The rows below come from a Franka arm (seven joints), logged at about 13 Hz.
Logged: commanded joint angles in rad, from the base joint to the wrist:
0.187, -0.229, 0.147, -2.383, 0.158, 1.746, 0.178
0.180, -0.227, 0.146, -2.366, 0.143, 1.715, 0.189
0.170, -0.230, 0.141, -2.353, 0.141, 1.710, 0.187
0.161, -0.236, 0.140, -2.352, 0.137, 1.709, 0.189
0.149, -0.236, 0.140, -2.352, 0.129, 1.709, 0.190
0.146, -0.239, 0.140, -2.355, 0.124, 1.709, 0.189
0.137, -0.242, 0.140, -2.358, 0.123, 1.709, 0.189
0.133, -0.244, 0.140, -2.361, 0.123, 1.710, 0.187
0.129, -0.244, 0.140, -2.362, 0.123, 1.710, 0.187
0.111, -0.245, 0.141, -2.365, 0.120, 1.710, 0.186
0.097, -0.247, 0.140, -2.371, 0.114, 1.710, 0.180
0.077, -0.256, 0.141, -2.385, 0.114, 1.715, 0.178
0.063, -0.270, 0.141, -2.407, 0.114, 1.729, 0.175
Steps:
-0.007, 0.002, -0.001, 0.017, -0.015, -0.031, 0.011
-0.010, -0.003, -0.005, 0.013, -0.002, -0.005, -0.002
-0.009, -0.006, -0.001, 0.001, -0.004, -0.001, 0.002
-0.012, 0.000, 0.000, 0.000, -0.008, 0.000, 0.001
-0.003, -0.003, 0.000, -0.003, -0.005, 0.000, -0.001
-0.009, -0.003, 0.000, -0.003, -0.001, 0.000, 0.000
-0.004, -0.002, 0.000, -0.003, 0.000, 0.001, -0.002
-0.004, 0.000, 0.000, -0.001, 0.000, 0.000, 0.000
-0.018, -0.001, 0.001, -0.003, -0.003, 0.000, -0.001
-0.014, -0.002, -0.001, -0.006, -0.006, 0.000, -0.006
-0.020, -0.009, 0.001, -0.014, 0.000, 0.005, -0.002
-0.014, -0.014, 0.000, -0.022, 0.000, 0.014, -0.003

